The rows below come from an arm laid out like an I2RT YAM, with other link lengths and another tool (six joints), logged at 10 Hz.
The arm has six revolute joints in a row. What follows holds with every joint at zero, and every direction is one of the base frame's. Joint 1 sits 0.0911 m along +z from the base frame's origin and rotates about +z. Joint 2 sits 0.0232 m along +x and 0.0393 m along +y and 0.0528 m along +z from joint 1 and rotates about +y. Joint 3 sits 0.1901 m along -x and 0.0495 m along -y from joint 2 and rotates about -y. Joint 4 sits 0.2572 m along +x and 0.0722 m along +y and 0.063 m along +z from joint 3 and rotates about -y. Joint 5 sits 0.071 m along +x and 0.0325 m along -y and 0.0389 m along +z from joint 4 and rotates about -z. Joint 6 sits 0.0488 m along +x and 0.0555 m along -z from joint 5 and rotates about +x. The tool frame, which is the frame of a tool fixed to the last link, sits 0.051 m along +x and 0.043 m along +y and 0.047 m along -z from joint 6; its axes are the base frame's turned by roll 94, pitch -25.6 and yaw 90 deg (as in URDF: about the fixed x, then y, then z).
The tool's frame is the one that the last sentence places.
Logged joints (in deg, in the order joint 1, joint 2, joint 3, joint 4, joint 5, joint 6), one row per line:
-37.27 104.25 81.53 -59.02 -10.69 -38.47
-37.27 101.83 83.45 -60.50 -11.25 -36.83
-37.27 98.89 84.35 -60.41 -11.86 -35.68
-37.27 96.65 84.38 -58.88 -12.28 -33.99
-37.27 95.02 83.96 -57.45 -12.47 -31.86
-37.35 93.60 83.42 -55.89 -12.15 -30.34
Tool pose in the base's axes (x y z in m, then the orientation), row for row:
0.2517 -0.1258 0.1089 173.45 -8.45 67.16
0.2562 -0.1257 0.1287 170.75 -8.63 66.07
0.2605 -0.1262 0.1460 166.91 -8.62 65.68
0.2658 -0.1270 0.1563 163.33 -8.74 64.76
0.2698 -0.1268 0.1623 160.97 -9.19 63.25
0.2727 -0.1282 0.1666 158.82 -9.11 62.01
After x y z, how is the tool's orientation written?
As angles about the fixed x, y, z axes (roll, pitch, yaw), in degrees.
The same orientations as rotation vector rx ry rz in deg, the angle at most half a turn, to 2 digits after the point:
149.08 98.07 16.63
148.09 95.02 18.89
145.60 92.20 21.63
143.65 88.85 24.15
143.05 85.45 26.05
142.13 82.56 27.05

